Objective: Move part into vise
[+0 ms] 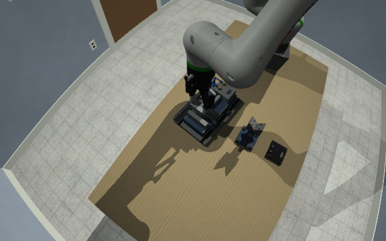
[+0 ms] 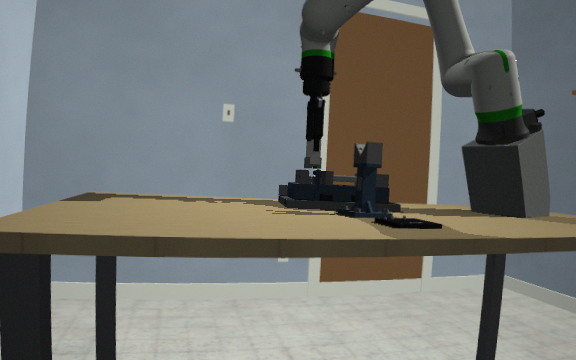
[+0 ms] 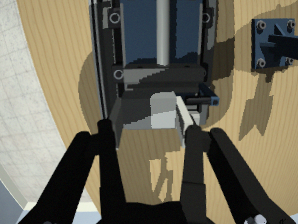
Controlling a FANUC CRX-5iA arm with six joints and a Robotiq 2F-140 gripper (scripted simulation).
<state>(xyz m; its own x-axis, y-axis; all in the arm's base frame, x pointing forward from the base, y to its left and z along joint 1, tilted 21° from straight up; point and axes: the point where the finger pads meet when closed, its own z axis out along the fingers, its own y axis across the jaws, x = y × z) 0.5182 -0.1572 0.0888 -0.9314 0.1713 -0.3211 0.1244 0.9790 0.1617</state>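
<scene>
Now: the part 30 mm below my hand. The rest, counted from my hand: moving jaw (60 mm below, 30 mm behind, 20 mm to the left); air cylinder rod (80 mm behind, 60 mm below, 30 mm to the left); work stop rod (70 mm to the left, 50 mm below, 10 mm ahead).
</scene>
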